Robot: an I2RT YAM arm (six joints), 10 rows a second.
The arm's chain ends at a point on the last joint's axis. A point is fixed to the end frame.
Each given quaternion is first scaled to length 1.
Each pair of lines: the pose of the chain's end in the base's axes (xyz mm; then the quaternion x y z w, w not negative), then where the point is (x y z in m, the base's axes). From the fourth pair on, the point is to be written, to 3 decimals.
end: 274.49 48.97 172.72 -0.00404 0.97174 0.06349 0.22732
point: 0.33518 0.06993 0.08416
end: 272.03 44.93 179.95 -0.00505 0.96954 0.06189 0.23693
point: 0.33446 0.06561 0.09254
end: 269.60 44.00 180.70 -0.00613 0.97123 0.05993 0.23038
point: 0.33082 0.06440 0.09237
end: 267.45 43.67 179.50 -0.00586 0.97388 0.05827 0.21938
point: 0.327 0.064 0.090
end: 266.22 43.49 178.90 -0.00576 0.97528 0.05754 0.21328
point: 0.324 0.063 0.088
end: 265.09 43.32 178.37 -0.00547 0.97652 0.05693 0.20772
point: 0.322 0.063 0.087
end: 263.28 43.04 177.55 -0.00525 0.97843 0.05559 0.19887
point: 0.319 0.063 0.085
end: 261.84 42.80 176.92 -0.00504 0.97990 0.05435 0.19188
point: 0.316 0.062 0.084
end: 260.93 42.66 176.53 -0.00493 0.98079 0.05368 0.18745
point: 0.314 0.062 0.083
